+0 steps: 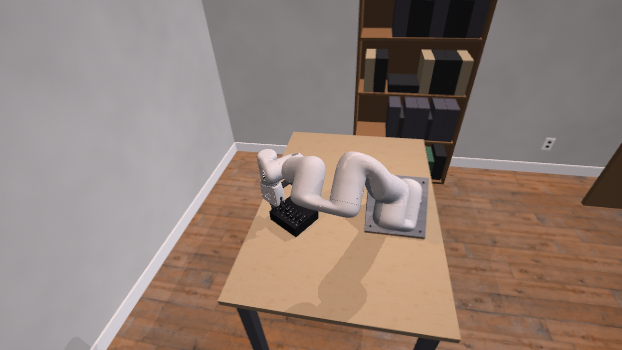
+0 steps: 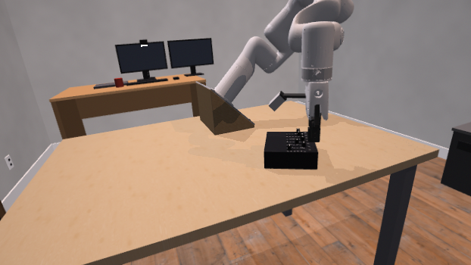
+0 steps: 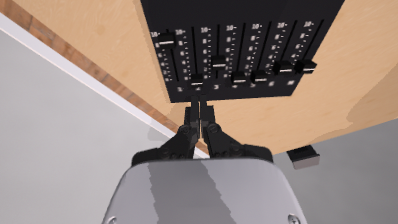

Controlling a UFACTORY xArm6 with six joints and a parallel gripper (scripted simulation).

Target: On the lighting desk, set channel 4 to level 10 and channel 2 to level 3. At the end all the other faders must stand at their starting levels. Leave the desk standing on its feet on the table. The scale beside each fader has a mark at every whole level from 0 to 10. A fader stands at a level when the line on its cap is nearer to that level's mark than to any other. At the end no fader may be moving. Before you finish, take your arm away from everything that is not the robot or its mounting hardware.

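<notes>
My gripper is now 1 cm past the channel 2 cap, 2 cm to the left of it and 3 cm above it. The rest, counted from my hand: channel 3 cap 4 cm behind, 2 cm to the right, 3 cm below; channel 4 cap 5 cm behind, 3 cm below; channel 1 cap 2 cm behind, 7 cm to the right, 3 cm below.
</notes>
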